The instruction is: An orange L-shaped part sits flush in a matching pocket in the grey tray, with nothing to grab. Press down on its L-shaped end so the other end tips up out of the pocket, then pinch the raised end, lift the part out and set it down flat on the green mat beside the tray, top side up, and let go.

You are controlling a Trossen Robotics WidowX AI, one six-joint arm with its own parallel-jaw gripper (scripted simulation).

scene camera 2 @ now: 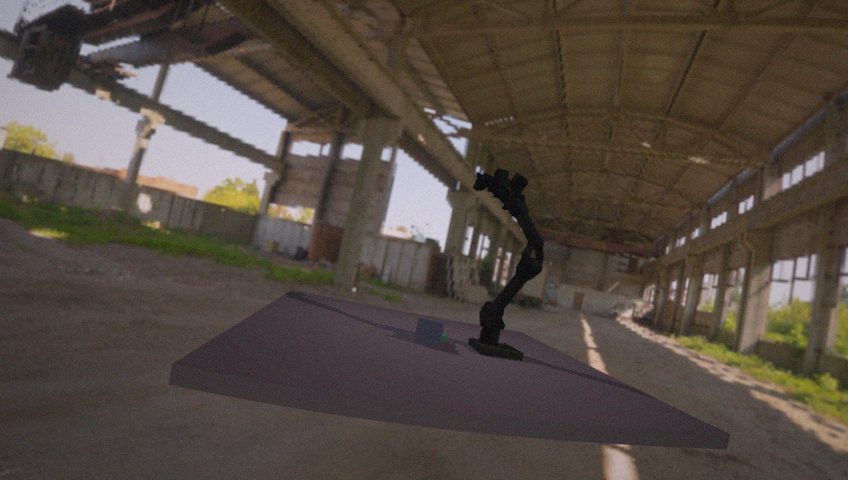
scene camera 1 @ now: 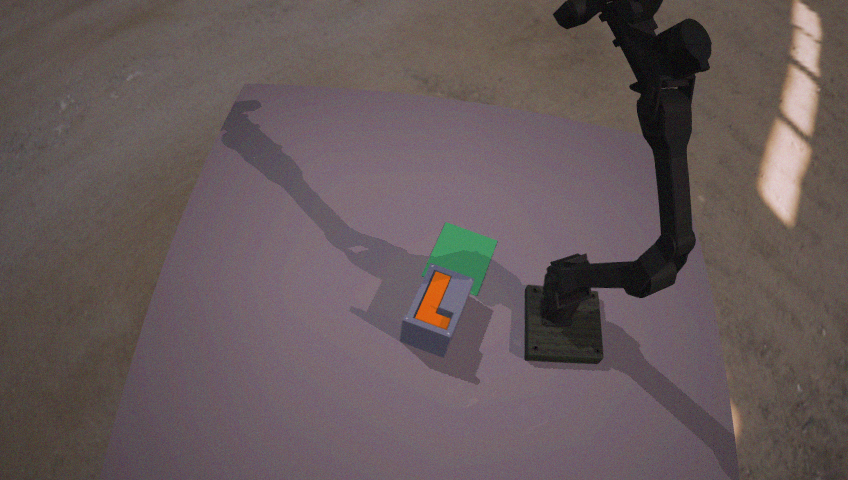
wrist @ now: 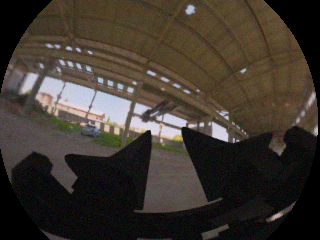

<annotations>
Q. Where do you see an orange L-shaped part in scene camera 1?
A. At 427,312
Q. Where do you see a green mat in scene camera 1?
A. At 463,251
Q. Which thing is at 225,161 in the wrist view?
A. The gripper.
</annotations>
